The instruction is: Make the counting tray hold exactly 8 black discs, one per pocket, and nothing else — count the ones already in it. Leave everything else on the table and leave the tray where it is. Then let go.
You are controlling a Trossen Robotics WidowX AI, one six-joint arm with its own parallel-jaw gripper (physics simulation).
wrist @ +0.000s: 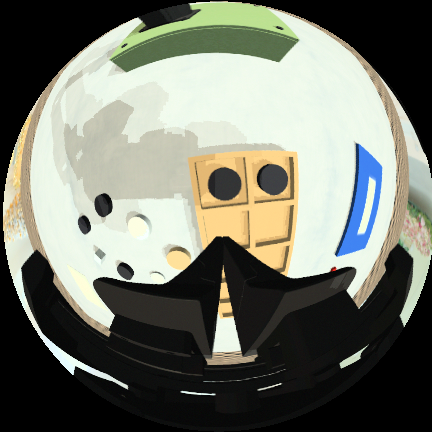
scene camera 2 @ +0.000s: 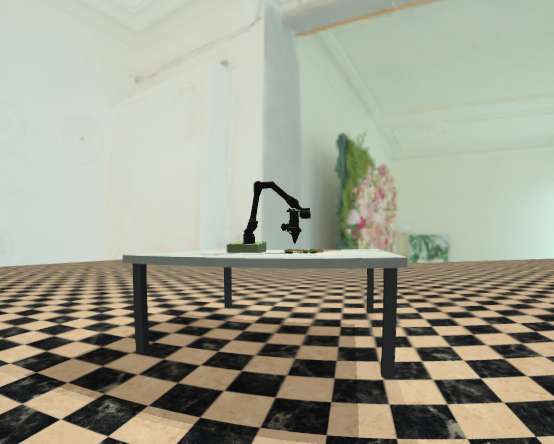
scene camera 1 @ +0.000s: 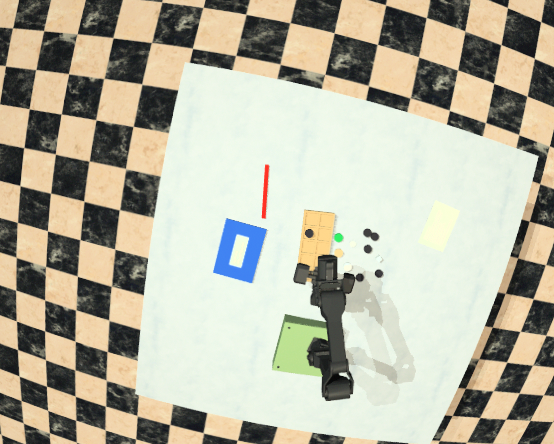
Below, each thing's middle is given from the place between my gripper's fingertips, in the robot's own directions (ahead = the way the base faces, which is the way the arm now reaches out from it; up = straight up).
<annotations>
The tan counting tray (scene camera 1: 321, 223) lies 5 cm to the left of my hand, 5 cm below it and 5 cm ahead of it.
</annotations>
